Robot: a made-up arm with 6 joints.
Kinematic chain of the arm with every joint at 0, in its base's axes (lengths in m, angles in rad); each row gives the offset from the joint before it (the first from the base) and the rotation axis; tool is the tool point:
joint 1: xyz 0 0 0.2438 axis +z
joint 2: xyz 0 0.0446 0 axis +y
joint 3: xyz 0 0 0.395 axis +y
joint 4: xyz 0 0 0.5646 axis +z
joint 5: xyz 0 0 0 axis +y
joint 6: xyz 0 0 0.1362 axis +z
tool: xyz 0 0 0
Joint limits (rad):
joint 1: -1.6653..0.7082
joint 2: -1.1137..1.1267
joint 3: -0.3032..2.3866
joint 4: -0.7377..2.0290
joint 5: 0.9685..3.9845
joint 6: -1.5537..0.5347
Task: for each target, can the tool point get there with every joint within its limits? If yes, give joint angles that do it. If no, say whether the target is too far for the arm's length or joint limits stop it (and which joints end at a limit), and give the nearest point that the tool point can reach.
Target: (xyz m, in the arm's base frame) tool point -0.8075 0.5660 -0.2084
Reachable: no: joint limits stop it (at a limit: joint 2, joint 3, joint 5) | nearest point -0.6876 0.4820 0.3903 | short by 0.616 m
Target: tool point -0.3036 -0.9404 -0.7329
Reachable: no: too far | nearest point -0.0930 -0.6541 -0.1581 | short by 0.676 m
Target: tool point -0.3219 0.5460 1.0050
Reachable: yes | joints -0.8367 -0.8988 0.1797 0.6654 1.3591 0.1516
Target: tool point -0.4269 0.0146 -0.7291
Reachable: no: joint limits stop it (at a limit: joint 1, joint 2, joint 4, joint 5) | nearest point -0.0474 -0.1730 -0.2081 | short by 0.671 m
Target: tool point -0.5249 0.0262 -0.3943
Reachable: no: joint limits stop it (at a limit: joint 1, joint 2, joint 4) | nearest point -0.0427 -0.1076 -0.1818 | short by 0.544 m
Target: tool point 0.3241 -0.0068 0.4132
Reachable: yes | joints -0.1460 -0.2508 2.1001 -0.0463 2.4220 -1.3098
